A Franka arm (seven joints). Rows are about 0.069 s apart.
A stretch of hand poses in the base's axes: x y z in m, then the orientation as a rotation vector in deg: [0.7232 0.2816 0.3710 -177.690 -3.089 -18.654]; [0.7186 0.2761 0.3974 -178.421 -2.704 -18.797]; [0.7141 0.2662 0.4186 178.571 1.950 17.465]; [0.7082 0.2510 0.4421 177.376 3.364 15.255]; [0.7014 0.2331 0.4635 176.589 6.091 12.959]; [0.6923 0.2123 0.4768 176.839 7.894 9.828]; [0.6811 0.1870 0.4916 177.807 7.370 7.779]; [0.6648 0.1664 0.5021 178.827 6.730 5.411]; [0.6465 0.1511 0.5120 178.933 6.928 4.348]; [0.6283 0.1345 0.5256 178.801 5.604 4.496]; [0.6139 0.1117 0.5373 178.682 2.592 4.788]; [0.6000 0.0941 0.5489 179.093 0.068 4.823]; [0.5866 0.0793 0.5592 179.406 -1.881 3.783]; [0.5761 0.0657 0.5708 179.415 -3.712 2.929]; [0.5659 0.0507 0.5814 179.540 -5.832 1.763]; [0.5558 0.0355 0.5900 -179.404 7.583 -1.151]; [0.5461 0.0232 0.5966 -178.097 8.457 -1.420]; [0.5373 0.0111 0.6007 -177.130 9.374 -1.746]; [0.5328 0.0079 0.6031 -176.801 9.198 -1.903]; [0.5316 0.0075 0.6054 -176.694 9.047 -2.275]
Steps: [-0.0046 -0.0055 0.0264 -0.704 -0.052 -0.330]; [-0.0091 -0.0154 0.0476 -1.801 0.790 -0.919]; [-0.0150 -0.0306 0.0711 -3.285 2.096 -0.135]; [-0.0218 -0.0485 0.0925 -4.385 3.495 1.552]; [-0.0309 -0.0693 0.1058 -4.426 5.512 2.743]; [-0.0421 -0.0946 0.1206 -3.575 6.883 2.486]; [-0.0584 -0.1152 0.1311 -2.657 8.447 2.167]; [-0.0767 -0.1305 0.1410 -2.598 9.128 2.307]; [-0.0949 -0.1471 0.1546 -2.682 9.040 1.448]; [-0.1093 -0.1699 0.1663 -2.657 8.873 -0.492]; [-0.1232 -0.1875 0.1779 -2.097 8.884 -2.062]; [-0.1366 -0.2023 0.1882 -1.683 9.573 -3.263]; [-0.1471 -0.2159 0.1998 -1.549 10.132 -4.419]; [-0.1573 -0.2309 0.2104 -1.255 10.894 -5.740]; [-0.1674 -0.2461 0.2190 -0.359 11.308 -6.769]; [-0.1771 -0.2584 0.2256 0.967 11.156 -7.232]; [-0.1859 -0.2705 0.2297 1.950 10.960 -7.755]; [-0.1904 -0.2737 0.2321 2.276 10.860 -7.618]; [-0.1916 -0.2741 0.2344 2.380 10.619 -7.515]
